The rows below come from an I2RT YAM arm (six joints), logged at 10 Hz.
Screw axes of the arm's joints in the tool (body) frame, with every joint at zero. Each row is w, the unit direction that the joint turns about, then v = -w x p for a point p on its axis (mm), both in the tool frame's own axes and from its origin. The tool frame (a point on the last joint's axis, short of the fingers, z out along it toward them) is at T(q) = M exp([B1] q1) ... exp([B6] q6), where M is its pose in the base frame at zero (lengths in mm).
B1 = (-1, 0, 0, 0, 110.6, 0)
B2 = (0, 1, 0, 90.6, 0, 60)
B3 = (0, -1, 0, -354.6, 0, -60)
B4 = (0, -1, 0, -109.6, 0, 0)
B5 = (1, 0, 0, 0, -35.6, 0)
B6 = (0, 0, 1, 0, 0, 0)
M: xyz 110.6 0 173.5 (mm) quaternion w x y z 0.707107 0 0.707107 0
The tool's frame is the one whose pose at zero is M.
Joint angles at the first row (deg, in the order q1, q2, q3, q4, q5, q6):
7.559 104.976 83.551 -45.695 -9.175 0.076
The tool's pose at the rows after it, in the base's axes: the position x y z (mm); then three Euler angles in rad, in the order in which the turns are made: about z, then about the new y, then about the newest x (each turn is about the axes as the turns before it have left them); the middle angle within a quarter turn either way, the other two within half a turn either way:
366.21 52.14 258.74 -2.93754 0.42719 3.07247
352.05 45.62 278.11 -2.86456 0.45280 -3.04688
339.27 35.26 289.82 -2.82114 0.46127 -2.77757
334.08 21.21 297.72 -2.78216 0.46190 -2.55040
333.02 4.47 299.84 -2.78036 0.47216 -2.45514
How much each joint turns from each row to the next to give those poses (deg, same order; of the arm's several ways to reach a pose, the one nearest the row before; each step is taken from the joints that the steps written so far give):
0.000 -3.345 1.251 -3.318 3.512 -3.855
0.000 -4.230 -0.945 -1.030 7.417 -3.695
0.000 -4.068 -2.717 1.831 14.016 -2.569
-1.187 -2.558 -2.247 3.788 10.933 -4.209
-2.510 -1.367 -1.899 3.901 3.611 -3.133

